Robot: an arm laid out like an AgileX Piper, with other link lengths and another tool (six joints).
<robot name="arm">
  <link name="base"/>
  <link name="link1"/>
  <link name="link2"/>
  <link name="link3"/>
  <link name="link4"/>
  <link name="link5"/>
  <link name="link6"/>
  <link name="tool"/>
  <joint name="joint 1" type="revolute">
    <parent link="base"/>
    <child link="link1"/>
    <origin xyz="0 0 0.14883"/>
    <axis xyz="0 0 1"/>
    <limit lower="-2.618" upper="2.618"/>
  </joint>
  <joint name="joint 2" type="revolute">
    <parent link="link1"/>
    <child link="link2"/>
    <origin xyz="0 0 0" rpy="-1.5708 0 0"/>
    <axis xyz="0 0 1"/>
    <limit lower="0" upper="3.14"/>
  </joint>
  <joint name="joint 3" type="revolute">
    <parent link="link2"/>
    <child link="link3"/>
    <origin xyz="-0.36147 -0.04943 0"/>
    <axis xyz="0 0 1"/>
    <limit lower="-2.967" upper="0"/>
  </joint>
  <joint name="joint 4" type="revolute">
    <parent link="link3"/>
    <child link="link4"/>
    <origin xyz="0.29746 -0.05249 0" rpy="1.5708 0 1.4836"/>
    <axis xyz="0 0 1"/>
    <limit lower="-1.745" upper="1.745"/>
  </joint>
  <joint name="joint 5" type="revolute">
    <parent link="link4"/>
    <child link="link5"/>
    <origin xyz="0 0 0" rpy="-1.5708 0 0"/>
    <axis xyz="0 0 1"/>
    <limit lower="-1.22" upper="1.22"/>
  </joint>
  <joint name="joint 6" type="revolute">
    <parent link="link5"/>
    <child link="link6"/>
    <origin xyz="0 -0.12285 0" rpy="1.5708 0 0"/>
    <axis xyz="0 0 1"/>
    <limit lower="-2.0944" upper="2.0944"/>
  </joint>
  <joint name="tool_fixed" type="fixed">
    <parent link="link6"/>
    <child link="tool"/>
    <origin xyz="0.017 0.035 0.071" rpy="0 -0.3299 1.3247"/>
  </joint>
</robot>
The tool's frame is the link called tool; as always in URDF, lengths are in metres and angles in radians.
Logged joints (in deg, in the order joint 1, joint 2, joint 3, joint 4, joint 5, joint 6), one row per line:
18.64, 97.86, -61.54, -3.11, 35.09, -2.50
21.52, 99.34, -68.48, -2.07, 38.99, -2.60
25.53, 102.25, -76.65, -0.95, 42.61, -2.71
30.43, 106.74, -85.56, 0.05, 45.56, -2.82
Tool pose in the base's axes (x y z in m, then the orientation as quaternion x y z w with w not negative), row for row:
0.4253, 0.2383, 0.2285, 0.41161, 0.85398, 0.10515, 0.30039
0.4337, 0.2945, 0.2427, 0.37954, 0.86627, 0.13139, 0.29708
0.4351, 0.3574, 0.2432, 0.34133, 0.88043, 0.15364, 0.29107
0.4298, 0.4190, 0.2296, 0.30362, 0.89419, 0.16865, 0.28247
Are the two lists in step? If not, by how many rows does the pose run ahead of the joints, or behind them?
The pose runs 2 rows ahead of the joints: the pose in row i belongs to the joints in row i + 2.
